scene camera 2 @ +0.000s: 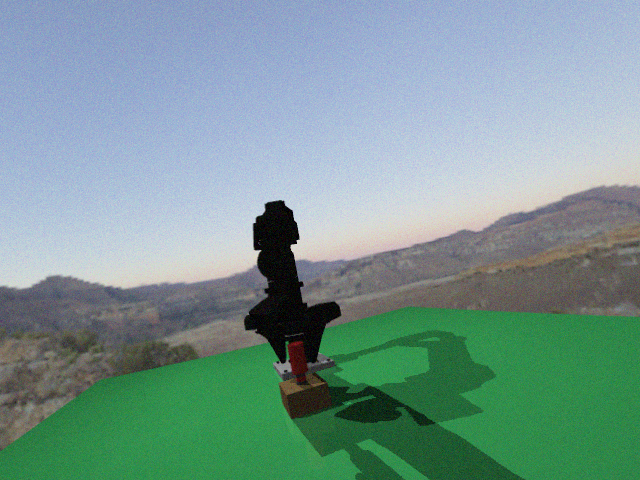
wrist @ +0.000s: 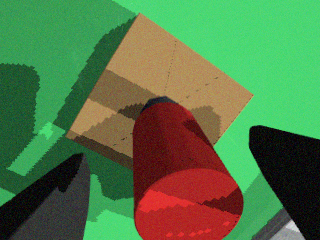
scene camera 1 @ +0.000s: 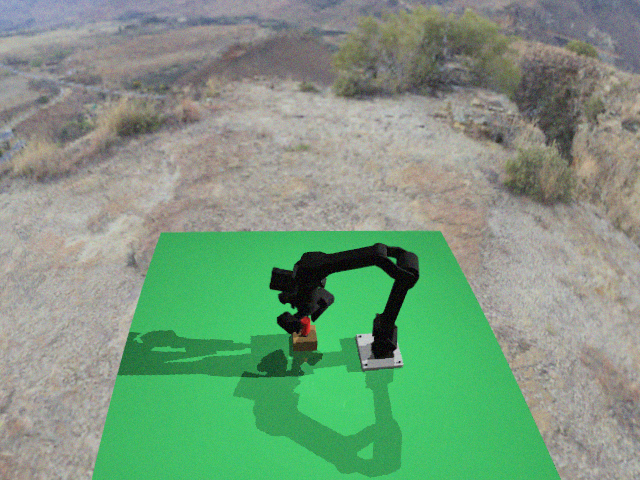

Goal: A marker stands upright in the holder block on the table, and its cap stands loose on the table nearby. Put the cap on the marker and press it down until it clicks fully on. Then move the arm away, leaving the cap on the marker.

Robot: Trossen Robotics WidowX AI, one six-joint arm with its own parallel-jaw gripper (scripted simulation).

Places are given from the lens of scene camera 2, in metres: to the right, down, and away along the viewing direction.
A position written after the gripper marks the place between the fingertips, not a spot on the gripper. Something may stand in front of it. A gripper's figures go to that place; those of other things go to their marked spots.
gripper [scene camera 2: 298, 362]: -0.04, 0.23, 0.54
holder block [scene camera 2: 301, 403]: -0.03, 0.28, 0.49
